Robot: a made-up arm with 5 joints. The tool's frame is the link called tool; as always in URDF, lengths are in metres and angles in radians.
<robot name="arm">
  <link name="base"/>
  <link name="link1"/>
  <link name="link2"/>
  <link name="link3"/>
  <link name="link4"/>
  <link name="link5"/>
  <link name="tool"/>
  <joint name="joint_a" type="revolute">
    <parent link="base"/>
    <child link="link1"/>
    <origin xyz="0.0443 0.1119 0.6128"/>
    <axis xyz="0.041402 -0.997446 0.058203"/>
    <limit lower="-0.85" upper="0.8" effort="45" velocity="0.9"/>
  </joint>
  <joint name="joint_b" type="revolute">
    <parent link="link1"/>
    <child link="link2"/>
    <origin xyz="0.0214 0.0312 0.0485"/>
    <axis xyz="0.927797 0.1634 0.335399"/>
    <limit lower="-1.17" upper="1.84" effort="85" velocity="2.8"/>
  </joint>
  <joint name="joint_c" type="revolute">
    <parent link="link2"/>
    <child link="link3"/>
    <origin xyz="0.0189 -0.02 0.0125"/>
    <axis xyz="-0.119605 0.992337 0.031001"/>
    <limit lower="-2" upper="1.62" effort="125" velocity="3.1"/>
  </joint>
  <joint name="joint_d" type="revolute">
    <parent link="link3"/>
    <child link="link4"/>
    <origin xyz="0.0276 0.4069 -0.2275"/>
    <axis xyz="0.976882 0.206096 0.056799"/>
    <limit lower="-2.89" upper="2.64" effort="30" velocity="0.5"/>
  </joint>
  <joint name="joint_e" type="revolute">
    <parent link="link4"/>
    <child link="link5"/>
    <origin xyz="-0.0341 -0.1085 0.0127"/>
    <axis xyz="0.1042 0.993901 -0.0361"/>
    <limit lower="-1.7" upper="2.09" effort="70" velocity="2"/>
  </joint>
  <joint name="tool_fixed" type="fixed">
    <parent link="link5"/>
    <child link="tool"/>
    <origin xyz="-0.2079 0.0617 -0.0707"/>
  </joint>
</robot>
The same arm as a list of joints. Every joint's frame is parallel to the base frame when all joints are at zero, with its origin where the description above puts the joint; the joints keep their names.
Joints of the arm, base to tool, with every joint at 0 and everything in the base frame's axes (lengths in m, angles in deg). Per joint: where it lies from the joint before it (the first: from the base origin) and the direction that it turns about. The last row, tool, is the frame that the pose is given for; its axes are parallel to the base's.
joint_a: axis 0.041402 -0.997446 0.058203 origin 0.0443 0.1119 0.6128
joint_b: axis 0.927797 0.1634 0.335399 origin 0.0214 0.0312 0.0485
joint_c: axis -0.119605 0.992337 0.031001 origin 0.0189 -0.02 0.0125
joint_d: axis 0.976882 0.206096 0.056799 origin 0.0276 0.4069 -0.2275
joint_e: axis 0.1042 0.993901 -0.0361 origin -0.0341 -0.1085 0.0127
tool: origin -0.2079 0.0617 -0.0707
Joint limits (deg, base to tool): -48.7..45.84 -67.04..105.42 -114.59..92.82 -165.58..151.26 -97.4..119.75

